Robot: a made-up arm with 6 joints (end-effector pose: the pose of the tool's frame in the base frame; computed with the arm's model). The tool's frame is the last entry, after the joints. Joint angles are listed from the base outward.
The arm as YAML. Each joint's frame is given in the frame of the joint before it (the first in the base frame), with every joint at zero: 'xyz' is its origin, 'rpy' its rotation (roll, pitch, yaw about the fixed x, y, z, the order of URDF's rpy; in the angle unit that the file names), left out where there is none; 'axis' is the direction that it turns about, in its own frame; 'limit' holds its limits. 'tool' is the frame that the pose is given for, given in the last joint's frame.
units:
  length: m
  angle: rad
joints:
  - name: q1
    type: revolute
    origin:
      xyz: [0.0, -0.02, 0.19]
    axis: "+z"
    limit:
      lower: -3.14
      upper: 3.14
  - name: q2
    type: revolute
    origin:
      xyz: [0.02, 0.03, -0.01]
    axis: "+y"
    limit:
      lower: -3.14
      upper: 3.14
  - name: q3
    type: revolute
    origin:
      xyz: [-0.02, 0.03, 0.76]
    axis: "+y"
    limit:
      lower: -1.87
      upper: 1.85
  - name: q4
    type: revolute
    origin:
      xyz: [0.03, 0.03, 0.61]
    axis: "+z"
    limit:
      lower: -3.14
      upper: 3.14
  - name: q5
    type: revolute
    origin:
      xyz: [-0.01, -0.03, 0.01]
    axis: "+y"
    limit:
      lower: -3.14
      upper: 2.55
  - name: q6
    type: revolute
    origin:
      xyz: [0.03, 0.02, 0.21]
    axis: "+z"
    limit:
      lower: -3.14
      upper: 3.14
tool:
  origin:
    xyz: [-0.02, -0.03, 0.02]
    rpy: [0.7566, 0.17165, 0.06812]
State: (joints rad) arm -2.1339 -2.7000 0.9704 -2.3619 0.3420 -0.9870
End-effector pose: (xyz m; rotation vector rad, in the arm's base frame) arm 0.6389 0.8913 -0.6686 -0.8293 1.7374 -0.0151
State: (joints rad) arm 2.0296 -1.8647 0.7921 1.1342 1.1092 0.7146
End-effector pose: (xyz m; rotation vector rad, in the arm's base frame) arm 0.3107 -1.2409 0.4124 -1.3832 0.1603 2.6001
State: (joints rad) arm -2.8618 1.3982 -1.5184 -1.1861 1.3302 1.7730
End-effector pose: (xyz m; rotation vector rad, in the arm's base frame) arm -0.7905 -0.1112 0.9503 0.7398 -1.9969 -1.1183
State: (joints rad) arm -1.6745 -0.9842 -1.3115 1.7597 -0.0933 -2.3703
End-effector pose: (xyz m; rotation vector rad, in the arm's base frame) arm 0.2079 1.2307 0.0245 -0.7496 -2.1105 -0.2200
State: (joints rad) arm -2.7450 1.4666 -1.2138 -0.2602 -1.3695 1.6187
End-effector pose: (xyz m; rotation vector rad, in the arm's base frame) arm -0.6625 -0.4274 1.0298 -0.1286 0.4873 -1.4579
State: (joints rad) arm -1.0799 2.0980 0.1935 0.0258 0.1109 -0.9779
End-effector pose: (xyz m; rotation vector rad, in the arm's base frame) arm 0.6829 -1.1276 -0.7753 0.4592 2.3105 -1.8599
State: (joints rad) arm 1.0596 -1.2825 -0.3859 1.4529 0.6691 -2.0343
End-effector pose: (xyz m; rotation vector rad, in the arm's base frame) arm -0.9405 -1.2191 0.3251 1.3584 -1.2560 0.4342
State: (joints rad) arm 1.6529 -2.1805 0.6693 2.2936 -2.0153 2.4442
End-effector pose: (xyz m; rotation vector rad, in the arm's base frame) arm 0.1889 -1.1669 -0.0452 0.4032 1.5076 0.6032
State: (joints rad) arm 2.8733 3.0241 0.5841 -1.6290 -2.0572 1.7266
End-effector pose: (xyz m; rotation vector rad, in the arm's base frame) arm 0.0500 -0.3798 -1.0711 1.6223 -0.3413 0.5322
